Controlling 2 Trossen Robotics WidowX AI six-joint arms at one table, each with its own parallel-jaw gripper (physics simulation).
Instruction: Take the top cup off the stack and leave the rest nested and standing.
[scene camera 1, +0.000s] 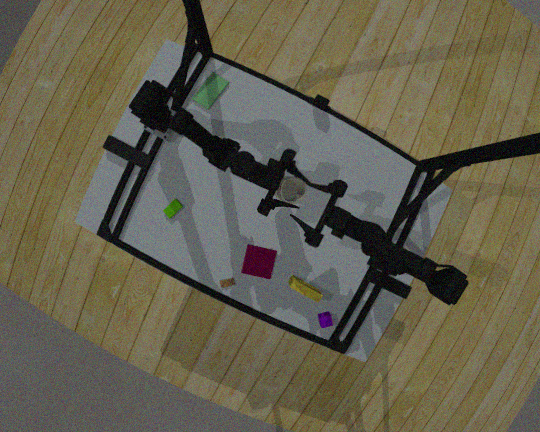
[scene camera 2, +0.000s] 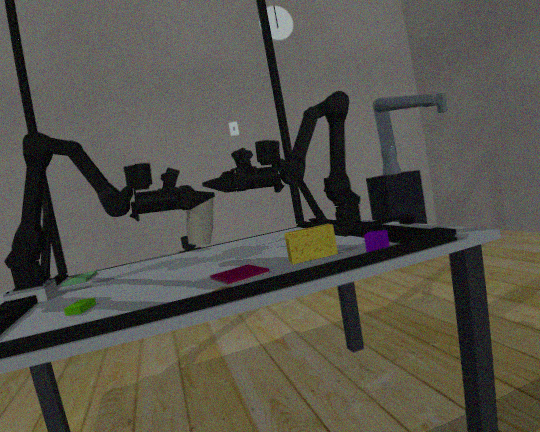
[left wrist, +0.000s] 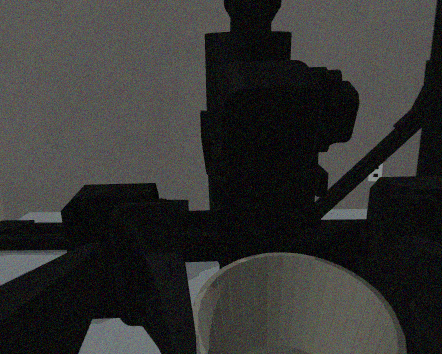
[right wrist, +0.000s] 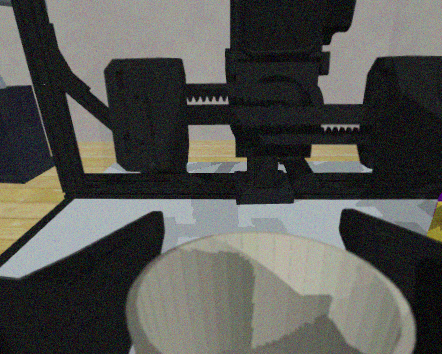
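Seen in the pictures: left gripper, fingertip midpoint: (scene camera 1: 298, 198) (scene camera 2: 204, 183) (left wrist: 251, 253) (right wrist: 320, 156); right gripper, fingertip midpoint: (scene camera 1: 304, 195) (scene camera 2: 212, 194) (right wrist: 251, 220); left arm's base, origin of the base link: (scene camera 1: 386, 257) (scene camera 2: 350, 224) (right wrist: 261, 180); right arm's base, origin of the base link: (scene camera 1: 161, 121) (scene camera 2: 30, 286).
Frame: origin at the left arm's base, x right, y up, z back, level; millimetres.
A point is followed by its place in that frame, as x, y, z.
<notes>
A beige stack of cups (scene camera 1: 293, 189) @[65, 112, -412] stands upright near the middle of the grey table; it also shows in scene camera 2 (scene camera 2: 201, 225) @[25, 87, -433]. My right gripper (scene camera 1: 279, 183) has its open fingers on either side of the stack's rim (right wrist: 255, 295) @[57, 131, -391]. My left gripper (scene camera 1: 316, 212) faces it from the other side, and its fingers look spread wide. The rim fills the bottom of the left wrist view (left wrist: 297, 305) @[69, 145, -449]. I cannot tell how many cups are nested.
On the table lie a green flat piece (scene camera 1: 212, 90) @[276, -12, -788], a small green block (scene camera 1: 172, 207) @[-140, -7, -741], a magenta square (scene camera 1: 260, 261) @[-185, -14, -401], a yellow block (scene camera 1: 304, 287) @[-197, 49, -244], a purple cube (scene camera 1: 325, 320) @[-284, 18, -114] and a small orange piece (scene camera 1: 228, 281) @[-292, -13, -471].
</notes>
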